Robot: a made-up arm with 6 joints. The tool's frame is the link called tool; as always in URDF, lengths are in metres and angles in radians. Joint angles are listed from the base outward.
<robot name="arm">
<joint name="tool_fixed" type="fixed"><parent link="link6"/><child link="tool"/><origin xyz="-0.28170 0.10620 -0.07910" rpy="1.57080 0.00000 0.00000"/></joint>
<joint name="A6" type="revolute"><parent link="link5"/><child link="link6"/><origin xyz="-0.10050 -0.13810 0.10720" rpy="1.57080 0.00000 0.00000"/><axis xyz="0 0 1"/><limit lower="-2.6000" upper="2.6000"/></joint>
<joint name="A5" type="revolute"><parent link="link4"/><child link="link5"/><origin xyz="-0.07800 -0.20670 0.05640" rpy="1.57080 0.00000 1.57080"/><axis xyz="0 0 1"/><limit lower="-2.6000" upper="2.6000"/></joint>
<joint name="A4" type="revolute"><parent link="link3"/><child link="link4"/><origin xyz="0.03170 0.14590 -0.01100" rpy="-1.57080 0.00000 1.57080"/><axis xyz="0 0 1"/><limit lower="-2.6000" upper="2.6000"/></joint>
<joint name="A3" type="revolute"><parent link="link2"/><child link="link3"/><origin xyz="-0.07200 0.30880 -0.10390" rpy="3.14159 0.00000 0.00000"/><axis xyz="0 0 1"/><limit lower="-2.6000" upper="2.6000"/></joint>
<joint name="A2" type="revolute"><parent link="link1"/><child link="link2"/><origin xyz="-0.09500 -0.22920 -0.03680" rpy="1.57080 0.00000 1.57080"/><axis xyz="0 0 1"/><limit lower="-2.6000" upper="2.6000"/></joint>
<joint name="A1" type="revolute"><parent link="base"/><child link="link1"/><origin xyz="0.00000 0.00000 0.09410"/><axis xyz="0 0 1"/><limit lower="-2.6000" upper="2.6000"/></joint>
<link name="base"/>
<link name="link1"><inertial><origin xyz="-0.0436 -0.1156 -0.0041"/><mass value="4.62"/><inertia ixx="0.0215" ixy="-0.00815" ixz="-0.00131" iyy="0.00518" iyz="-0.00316" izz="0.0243"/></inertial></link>
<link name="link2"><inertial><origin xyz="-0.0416 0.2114 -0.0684"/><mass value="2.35"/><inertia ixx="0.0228" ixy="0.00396" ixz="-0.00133" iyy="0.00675" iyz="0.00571" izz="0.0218"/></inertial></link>
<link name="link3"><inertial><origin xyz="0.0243 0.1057 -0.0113"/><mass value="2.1"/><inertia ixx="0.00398" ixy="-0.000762" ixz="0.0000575" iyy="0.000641" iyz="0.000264" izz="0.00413"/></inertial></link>
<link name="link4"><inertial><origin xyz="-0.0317 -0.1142 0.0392"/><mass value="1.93"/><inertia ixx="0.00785" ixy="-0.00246" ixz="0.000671" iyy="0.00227" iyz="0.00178" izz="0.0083"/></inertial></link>
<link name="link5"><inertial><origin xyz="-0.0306 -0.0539 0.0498"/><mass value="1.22"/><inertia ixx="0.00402" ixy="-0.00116" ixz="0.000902" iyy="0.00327" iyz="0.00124" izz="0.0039"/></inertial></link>
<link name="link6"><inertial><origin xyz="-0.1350 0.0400 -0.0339"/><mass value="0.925"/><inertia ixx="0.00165" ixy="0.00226" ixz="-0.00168" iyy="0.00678" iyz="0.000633" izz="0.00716"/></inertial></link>
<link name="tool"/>
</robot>
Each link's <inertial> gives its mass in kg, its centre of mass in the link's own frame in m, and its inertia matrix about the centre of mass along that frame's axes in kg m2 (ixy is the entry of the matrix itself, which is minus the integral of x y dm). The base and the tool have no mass. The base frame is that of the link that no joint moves.
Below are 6 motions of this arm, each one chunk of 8 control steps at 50 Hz.
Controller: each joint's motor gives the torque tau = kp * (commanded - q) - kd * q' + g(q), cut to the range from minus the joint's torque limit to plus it. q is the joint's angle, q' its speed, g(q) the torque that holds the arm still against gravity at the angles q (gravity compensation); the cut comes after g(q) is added. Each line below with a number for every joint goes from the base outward.
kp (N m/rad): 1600 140 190 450 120 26
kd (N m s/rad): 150 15 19 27 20 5.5
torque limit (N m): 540 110 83 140 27 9.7
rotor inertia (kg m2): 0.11 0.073 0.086 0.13 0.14 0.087
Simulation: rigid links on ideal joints. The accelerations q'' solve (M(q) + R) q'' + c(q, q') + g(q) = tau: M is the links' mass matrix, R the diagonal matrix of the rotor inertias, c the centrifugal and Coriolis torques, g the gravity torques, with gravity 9.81 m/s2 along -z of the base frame. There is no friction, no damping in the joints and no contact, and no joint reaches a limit. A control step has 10 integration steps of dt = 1/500 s. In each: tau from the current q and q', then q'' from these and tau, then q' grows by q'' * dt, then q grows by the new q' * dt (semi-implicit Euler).
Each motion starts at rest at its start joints. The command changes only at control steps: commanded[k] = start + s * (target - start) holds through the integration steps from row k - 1 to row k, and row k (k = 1, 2, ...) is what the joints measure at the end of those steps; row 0 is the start. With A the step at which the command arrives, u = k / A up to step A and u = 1 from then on. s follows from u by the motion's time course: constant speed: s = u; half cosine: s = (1 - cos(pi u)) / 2; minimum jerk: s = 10 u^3 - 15 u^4 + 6 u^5; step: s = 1 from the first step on.
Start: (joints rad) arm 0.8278 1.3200 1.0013 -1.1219 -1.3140 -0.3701
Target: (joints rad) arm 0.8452 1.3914 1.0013 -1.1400 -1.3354 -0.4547
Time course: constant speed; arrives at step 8
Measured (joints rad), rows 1 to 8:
1: 0.8279 1.3203 1.0014 -1.1223 -1.3141 -0.3707
2: 0.8284 1.3212 1.0016 -1.1231 -1.3143 -0.3722
3: 0.8292 1.3229 1.0019 -1.1245 -1.3148 -0.3745
4: 0.8303 1.3256 1.0022 -1.1263 -1.3155 -0.3776
5: 0.8317 1.3292 1.0025 -1.1283 -1.3164 -0.3813
6: 0.8333 1.3338 1.0027 -1.1304 -1.3175 -0.3857
7: 0.8350 1.3393 1.0029 -1.1327 -1.3188 -0.3906
8: 0.8369 1.3456 1.0030 -1.1349 -1.3204 -0.3959

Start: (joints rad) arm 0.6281 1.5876 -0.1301 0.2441 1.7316 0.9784
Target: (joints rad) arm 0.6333 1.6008 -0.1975 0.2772 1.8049 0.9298
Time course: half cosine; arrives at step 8
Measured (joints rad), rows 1 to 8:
1: 0.6281 1.5877 -0.1304 0.2444 1.7318 0.9783
2: 0.6282 1.5880 -0.1318 0.2456 1.7327 0.9778
3: 0.6284 1.5886 -0.1347 0.2479 1.7348 0.9767
4: 0.6288 1.5897 -0.1394 0.2514 1.7381 0.9749
5: 0.6293 1.5910 -0.1457 0.2558 1.7427 0.9725
6: 0.6298 1.5924 -0.1531 0.2606 1.7483 0.9695
7: 0.6304 1.5939 -0.1607 0.2651 1.7543 0.9662
8: 0.6310 1.5951 -0.1677 0.2688 1.7601 0.9629

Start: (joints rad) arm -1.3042 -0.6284 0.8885 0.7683 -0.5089 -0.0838
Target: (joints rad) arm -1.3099 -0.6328 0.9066 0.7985 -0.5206 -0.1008
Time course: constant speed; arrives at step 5
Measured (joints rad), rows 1 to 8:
1: -1.3045 -0.6284 0.8887 0.7695 -0.5090 -0.0837
2: -1.3051 -0.6285 0.8893 0.7720 -0.5092 -0.0837
3: -1.3057 -0.6287 0.8904 0.7756 -0.5097 -0.0840
4: -1.3064 -0.6290 0.8920 0.7801 -0.5104 -0.0846
5: -1.3072 -0.6293 0.8940 0.7851 -0.5113 -0.0856
6: -1.3076 -0.6297 0.8962 0.7894 -0.5123 -0.0870
7: -1.3079 -0.6300 0.8984 0.7926 -0.5134 -0.0887
8: -1.3082 -0.6303 0.9003 0.7948 -0.5143 -0.0903

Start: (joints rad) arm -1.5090 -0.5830 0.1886 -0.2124 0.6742 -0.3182
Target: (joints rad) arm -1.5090 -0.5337 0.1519 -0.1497 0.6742 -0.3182
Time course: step
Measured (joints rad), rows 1 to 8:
1: -1.5098 -0.5796 0.1821 -0.2000 0.6734 -0.3164
2: -1.5099 -0.5743 0.1754 -0.1850 0.6734 -0.3153
3: -1.5098 -0.5683 0.1707 -0.1735 0.6736 -0.3156
4: -1.5095 -0.5621 0.1673 -0.1655 0.6739 -0.3165
5: -1.5092 -0.5564 0.1647 -0.1600 0.6741 -0.3174
6: -1.5090 -0.5513 0.1627 -0.1564 0.6742 -0.3182
7: -1.5089 -0.5471 0.1610 -0.1540 0.6743 -0.3187
8: -1.5088 -0.5437 0.1595 -0.1524 0.6743 -0.3190

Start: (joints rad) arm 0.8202 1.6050 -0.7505 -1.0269 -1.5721 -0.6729
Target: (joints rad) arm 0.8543 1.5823 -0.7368 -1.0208 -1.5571 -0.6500
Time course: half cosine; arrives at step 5
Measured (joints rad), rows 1 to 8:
1: 0.8205 1.6050 -0.7504 -1.0265 -1.5720 -0.6728
2: 0.8219 1.6050 -0.7498 -1.0253 -1.5717 -0.6723
3: 0.8248 1.6046 -0.7488 -1.0235 -1.5711 -0.6713
4: 0.8289 1.6037 -0.7473 -1.0218 -1.5701 -0.6698
5: 0.8336 1.6019 -0.7457 -1.0210 -1.5689 -0.6681
6: 0.8379 1.5994 -0.7441 -1.0210 -1.5676 -0.6664
7: 0.8415 1.5966 -0.7426 -1.0215 -1.5663 -0.6648
8: 0.8445 1.5936 -0.7413 -1.0219 -1.5651 -0.6633

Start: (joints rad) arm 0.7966 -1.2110 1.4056 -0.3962 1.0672 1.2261
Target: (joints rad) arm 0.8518 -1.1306 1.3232 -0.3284 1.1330 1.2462
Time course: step
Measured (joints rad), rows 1 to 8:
1: 0.8055 -1.2143 1.3945 -0.3818 1.0729 1.2290
2: 0.8140 -1.2114 1.3813 -0.3665 1.0797 1.2309
3: 0.8212 -1.2033 1.3703 -0.3552 1.0858 1.2320
4: 0.8271 -1.1925 1.3613 -0.3469 1.0912 1.2328
5: 0.8321 -1.1806 1.3540 -0.3410 1.0960 1.2337
6: 0.8361 -1.1689 1.3480 -0.3367 1.1003 1.2345
7: 0.8395 -1.1581 1.3431 -0.3337 1.1042 1.2353
8: 0.8422 -1.1488 1.3392 -0.3315 1.1076 1.2362

